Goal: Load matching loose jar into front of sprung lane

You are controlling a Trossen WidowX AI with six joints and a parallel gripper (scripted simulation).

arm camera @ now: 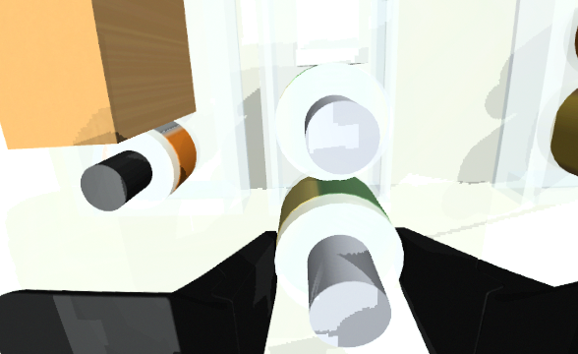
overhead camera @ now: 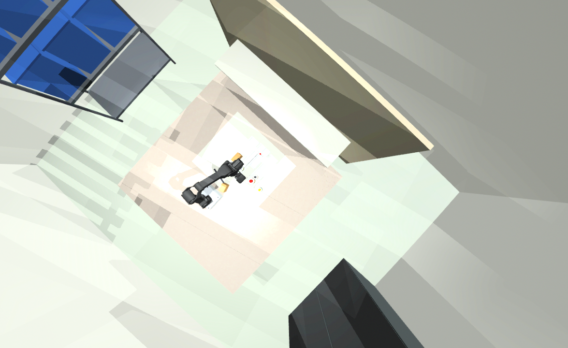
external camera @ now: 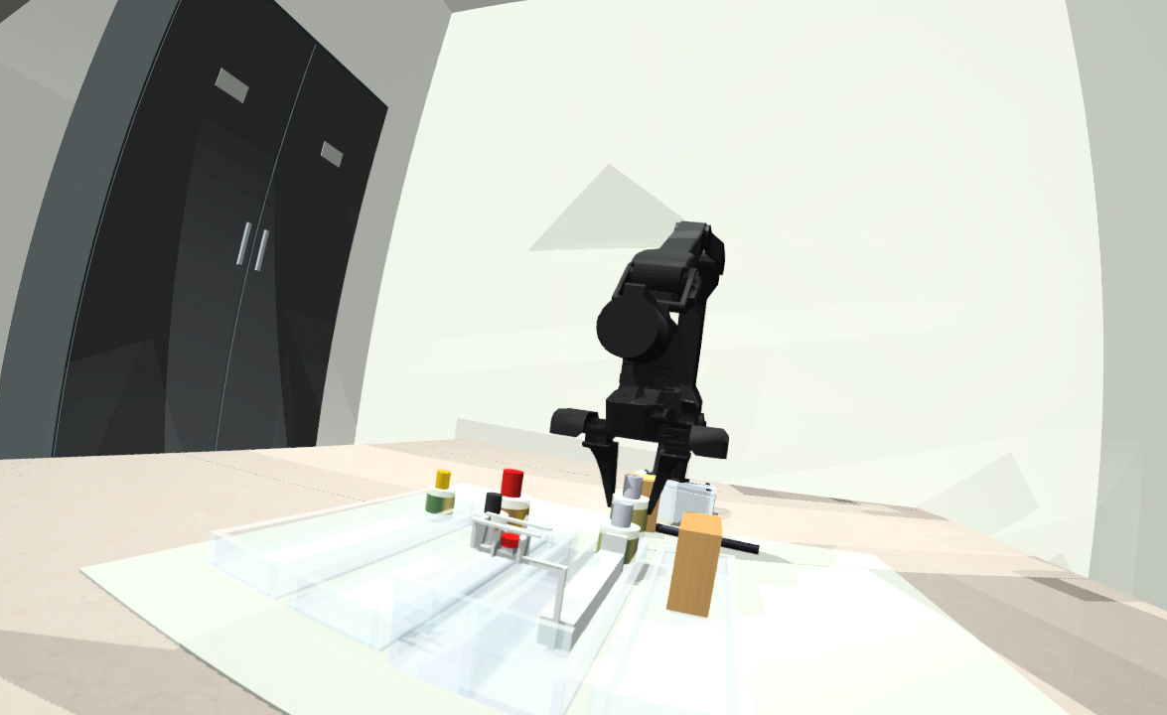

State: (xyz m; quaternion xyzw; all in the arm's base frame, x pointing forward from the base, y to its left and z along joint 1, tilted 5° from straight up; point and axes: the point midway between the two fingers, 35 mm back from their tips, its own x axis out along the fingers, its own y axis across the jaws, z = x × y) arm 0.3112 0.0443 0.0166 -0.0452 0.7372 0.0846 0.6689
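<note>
My gripper tip is 6 cm short of the wooden block, 9 cm to the right of it and 2 cm above it.
</note>
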